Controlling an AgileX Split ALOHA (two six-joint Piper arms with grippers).
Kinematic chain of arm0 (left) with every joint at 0, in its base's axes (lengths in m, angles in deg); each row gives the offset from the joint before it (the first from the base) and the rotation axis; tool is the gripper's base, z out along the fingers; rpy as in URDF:
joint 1: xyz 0 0 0.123 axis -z
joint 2: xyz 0 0 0 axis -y
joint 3: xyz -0.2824 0 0.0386 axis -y
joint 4: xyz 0.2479 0 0.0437 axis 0.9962 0 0.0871
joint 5: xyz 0 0 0 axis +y
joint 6: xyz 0.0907 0 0.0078 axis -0.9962 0 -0.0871
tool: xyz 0 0 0 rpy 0 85 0
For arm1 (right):
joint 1: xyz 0 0 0.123 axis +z
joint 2: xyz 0 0 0 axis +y
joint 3: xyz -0.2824 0 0.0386 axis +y
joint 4: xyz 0.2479 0 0.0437 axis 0.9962 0 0.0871
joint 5: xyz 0 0 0 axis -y
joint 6: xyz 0.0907 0 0.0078 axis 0.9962 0 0.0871
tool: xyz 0 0 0 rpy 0 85 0
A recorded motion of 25 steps. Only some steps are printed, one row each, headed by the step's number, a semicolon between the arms.
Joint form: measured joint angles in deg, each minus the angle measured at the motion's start. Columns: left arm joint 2, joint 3, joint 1, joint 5, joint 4, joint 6; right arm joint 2, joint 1, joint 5, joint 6, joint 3, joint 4.
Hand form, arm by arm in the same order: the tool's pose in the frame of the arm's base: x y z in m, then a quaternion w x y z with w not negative. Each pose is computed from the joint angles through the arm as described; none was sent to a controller.
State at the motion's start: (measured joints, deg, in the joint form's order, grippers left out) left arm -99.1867 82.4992 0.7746 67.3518 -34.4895 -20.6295; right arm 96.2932 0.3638 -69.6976 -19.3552 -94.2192 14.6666
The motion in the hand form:
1: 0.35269 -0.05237 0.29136 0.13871 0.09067 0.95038 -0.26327; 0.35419 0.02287 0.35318 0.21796 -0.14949 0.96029 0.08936
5: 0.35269 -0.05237 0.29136 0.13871 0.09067 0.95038 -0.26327; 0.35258 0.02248 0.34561 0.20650 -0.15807 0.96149 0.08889
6: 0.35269 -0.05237 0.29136 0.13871 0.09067 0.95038 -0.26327; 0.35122 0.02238 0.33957 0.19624 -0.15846 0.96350 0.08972
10: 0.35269 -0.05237 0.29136 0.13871 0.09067 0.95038 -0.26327; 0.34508 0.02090 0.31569 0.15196 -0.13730 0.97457 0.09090
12: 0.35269 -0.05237 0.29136 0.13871 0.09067 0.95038 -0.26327; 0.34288 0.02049 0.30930 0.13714 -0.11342 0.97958 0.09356
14: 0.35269 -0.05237 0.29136 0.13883 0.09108 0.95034 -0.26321; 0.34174 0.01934 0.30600 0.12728 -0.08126 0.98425 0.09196
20: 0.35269 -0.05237 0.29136 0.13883 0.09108 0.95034 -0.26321; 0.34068 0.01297 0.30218 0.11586 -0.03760 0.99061 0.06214
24: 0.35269 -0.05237 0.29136 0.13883 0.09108 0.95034 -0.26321; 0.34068 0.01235 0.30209 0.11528 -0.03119 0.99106 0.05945
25: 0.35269 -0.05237 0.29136 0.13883 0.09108 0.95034 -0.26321; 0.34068 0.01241 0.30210 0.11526 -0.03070 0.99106 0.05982
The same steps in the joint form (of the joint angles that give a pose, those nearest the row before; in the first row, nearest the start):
1: 0.00 0.00 0.00 0.00 0.00 -0.02; 0.00 -0.13 0.00 -0.36 0.00 -0.14
5: 0.00 0.00 0.00 0.00 0.00 -0.02; -0.08 -0.19 0.07 -1.60 1.63 -0.14
6: 0.00 0.00 0.00 0.00 0.00 -0.02; -0.11 -0.19 0.07 -1.74 2.89 -0.21
10: 0.00 0.00 0.00 0.00 0.00 -0.02; -0.11 -0.19 0.02 0.54 7.70 -1.22
12: 0.00 0.00 0.00 0.00 0.00 -0.02; -0.11 -0.19 -0.12 3.31 9.00 -1.51
14: 0.00 0.00 0.00 0.00 0.00 -0.07; -0.11 -0.19 -0.19 7.20 9.63 -2.31
20: 0.00 0.00 0.00 0.00 0.00 -0.07; -0.11 -0.19 -0.19 13.27 10.20 -6.64
24: 0.00 0.00 0.00 0.00 0.00 -0.07; -0.11 -0.19 -0.19 14.11 10.19 -7.06
25: 0.00 0.00 0.00 0.00 0.00 -0.07; -0.11 -0.19 -0.19 14.16 10.19 -7.02

